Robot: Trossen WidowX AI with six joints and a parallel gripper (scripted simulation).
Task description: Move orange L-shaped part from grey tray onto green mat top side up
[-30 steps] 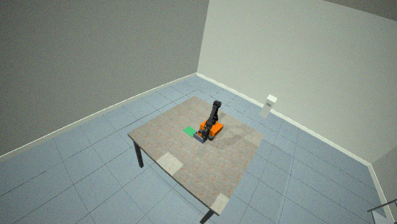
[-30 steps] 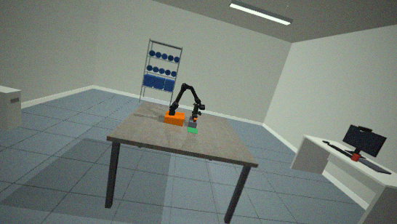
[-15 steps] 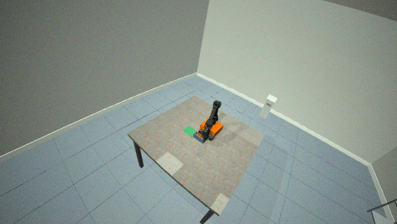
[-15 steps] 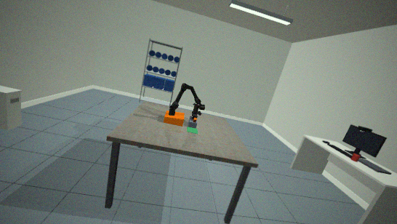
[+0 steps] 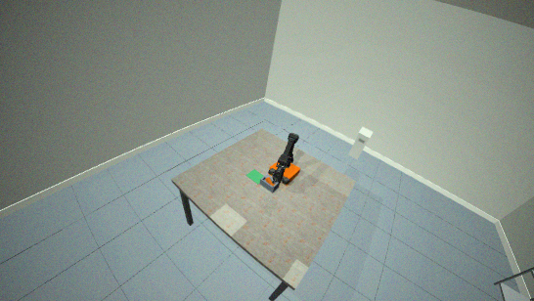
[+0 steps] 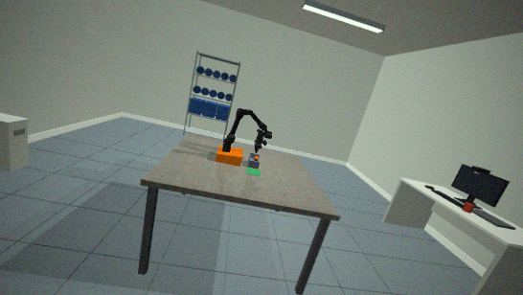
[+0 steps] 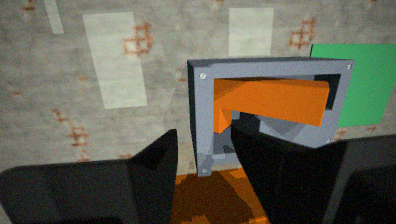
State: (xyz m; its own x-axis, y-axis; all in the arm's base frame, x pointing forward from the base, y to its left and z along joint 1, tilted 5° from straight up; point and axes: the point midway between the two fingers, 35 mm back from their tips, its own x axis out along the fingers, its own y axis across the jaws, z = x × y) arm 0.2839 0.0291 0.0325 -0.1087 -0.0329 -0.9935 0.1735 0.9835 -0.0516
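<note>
Now: the orange L-shaped part 10 mm behind my gripper tip, 50 mm to the right of it and 60 mm below it. Also, from my gripper tip: green mat: 40 mm behind, 220 mm to the right, 120 mm below.
</note>
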